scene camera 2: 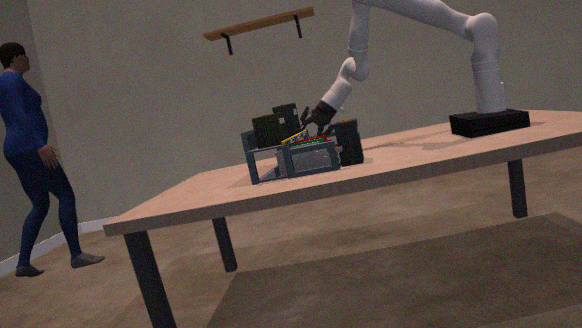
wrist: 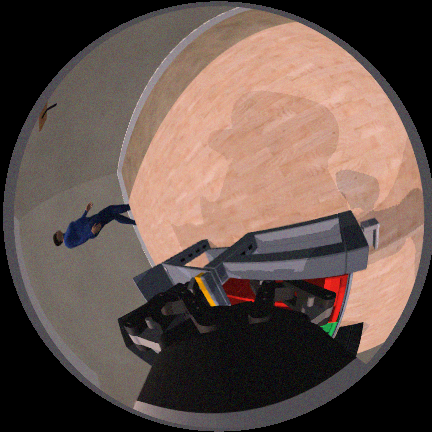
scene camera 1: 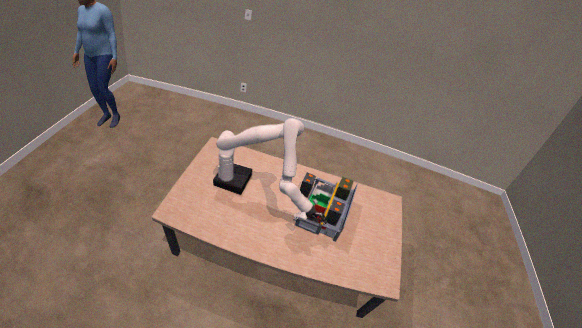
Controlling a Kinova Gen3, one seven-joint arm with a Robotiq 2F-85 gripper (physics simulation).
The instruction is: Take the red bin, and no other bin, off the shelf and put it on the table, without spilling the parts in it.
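Places are measured from the arm's base along level axes (x down, y left, z ahead), in metres.
Pixels of known places: gripper, between the fingertips: (scene camera 2: pixel 304 138) (wrist: pixel 223 281) (scene camera 1: pixel 322 223); arm's base, origin of its link: (scene camera 2: pixel 490 111) (scene camera 1: pixel 226 176).
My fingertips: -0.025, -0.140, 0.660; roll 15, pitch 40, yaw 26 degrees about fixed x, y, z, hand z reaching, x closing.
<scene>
Ahead of a thing's pixels: the offset from my fingertips to its middle, as dx, dy, dz. "*": to the spot under its first point. Level surfaces: height alone.
The red bin {+0.039, +0.082, -0.041} (scene camera 1: pixel 319 208) (scene camera 2: pixel 309 139) (wrist: pixel 238 289) sits in the low grey shelf rack {+0.002, +0.162, -0.003} (scene camera 1: pixel 304 224) (scene camera 2: pixel 250 163) (wrist: pixel 298 250) on the table {dx +0.083} (scene camera 1: pixel 224 211), with dark parts in it. A green bin {+0.039, +0.182, -0.031} (scene camera 1: pixel 320 198) (wrist: pixel 330 327) lies right behind it and a yellow bin (scene camera 1: pixel 332 196) (scene camera 2: pixel 294 136) (wrist: pixel 203 287) beside it. My gripper (scene camera 1: pixel 319 217) (scene camera 2: pixel 319 130) (wrist: pixel 223 281) reaches down into the rack's front corner. Its fingers stand apart, pressed astride the red bin's side wall, a grey rack post and the yellow bin's edge. The fingertips are partly hidden.
Black boxes with orange marks {+0.017, +0.284, -0.153} (scene camera 1: pixel 307 183) {* -0.136, -0.002, +0.036} (scene camera 1: pixel 334 211) (scene camera 2: pixel 349 143) and an olive box {-0.068, +0.267, +0.078} (scene camera 1: pixel 345 187) (scene camera 2: pixel 267 128) stand on and beside the rack. The arm's black base (scene camera 1: pixel 232 178) is at the table's far left. A person (wrist: pixel 86 227) walks on the floor beyond the table.
</scene>
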